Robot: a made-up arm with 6 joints. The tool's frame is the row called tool.
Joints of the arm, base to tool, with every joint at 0 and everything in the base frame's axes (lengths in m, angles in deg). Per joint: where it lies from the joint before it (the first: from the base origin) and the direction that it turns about. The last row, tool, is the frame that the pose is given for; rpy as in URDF.
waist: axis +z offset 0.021 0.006 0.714
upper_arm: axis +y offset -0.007 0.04 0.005
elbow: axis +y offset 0 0.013 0.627
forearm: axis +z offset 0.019 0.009 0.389
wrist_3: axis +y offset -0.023 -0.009 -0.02
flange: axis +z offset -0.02 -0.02 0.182
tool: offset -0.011 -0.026 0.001 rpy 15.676 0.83 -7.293
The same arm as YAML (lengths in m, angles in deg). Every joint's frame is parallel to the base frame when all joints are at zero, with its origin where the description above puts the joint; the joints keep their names.
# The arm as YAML. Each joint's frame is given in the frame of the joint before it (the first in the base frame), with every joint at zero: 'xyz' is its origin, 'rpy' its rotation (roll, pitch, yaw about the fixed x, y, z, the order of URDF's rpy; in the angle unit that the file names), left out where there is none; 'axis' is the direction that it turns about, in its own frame. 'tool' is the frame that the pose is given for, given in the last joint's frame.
units:
  length: m
  angle: deg
joints:
  - name: waist
    type: revolute
    origin:
      xyz: [0.021, 0.006, 0.714]
    axis: [0.0, 0.0, 1.0]
  - name: upper_arm
    type: revolute
    origin:
      xyz: [-0.007, 0.04, 0.005]
    axis: [0.0, 1.0, 0.0]
  - name: elbow
    type: revolute
    origin:
      xyz: [0.0, 0.013, 0.627]
    axis: [0.0, 1.0, 0.0]
  - name: forearm
    type: revolute
    origin:
      xyz: [0.019, 0.009, 0.389]
    axis: [0.0, 0.0, 1.0]
  - name: wrist_3
    type: revolute
    origin:
      xyz: [-0.023, -0.009, -0.02]
    axis: [0.0, 1.0, 0.0]
  - name: flange
    type: revolute
    origin:
      xyz: [-0.02, -0.02, 0.182]
    axis: [0.0, 0.0, 1.0]
tool:
  origin:
    xyz: [-0.011, -0.026, 0.001]
    rpy: [15.68, 0.83, -7.29]

